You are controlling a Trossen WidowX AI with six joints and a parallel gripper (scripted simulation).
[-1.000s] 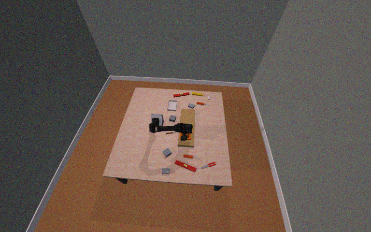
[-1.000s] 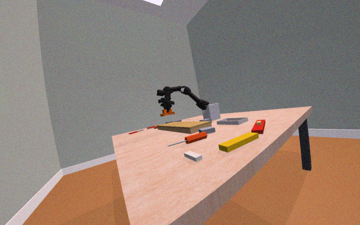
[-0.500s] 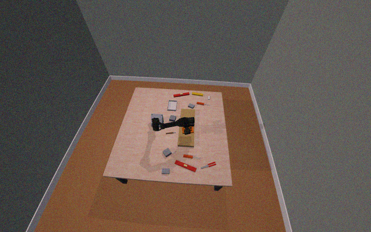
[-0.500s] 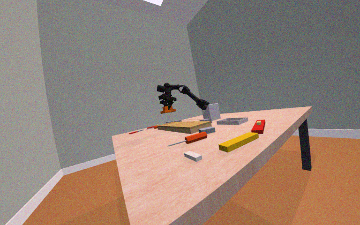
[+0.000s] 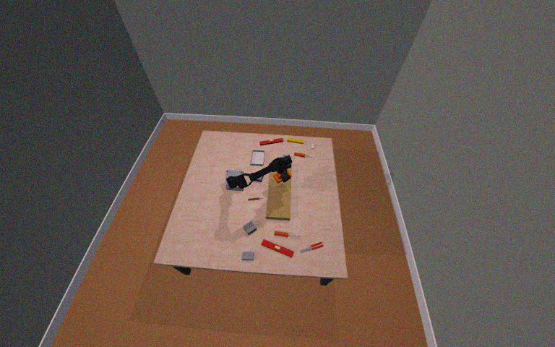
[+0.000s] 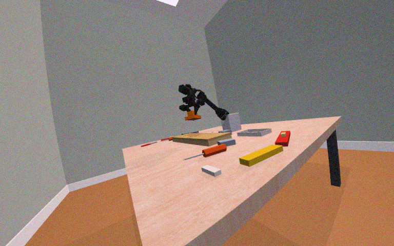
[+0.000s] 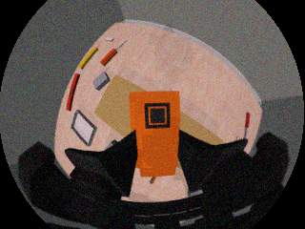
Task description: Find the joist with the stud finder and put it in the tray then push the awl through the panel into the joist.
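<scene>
My gripper tip is now 4 cm below the square indicator, 2 cm short of it and 1 cm to the right of it. The rest, counted from my gripper tip: grey tray: 33 cm to the left, 19 cm behind, 17 cm below; stud finder: 2 cm above, 1 cm ahead; awl: 21 cm behind, 18 cm below, 10 cm to the right.
</scene>
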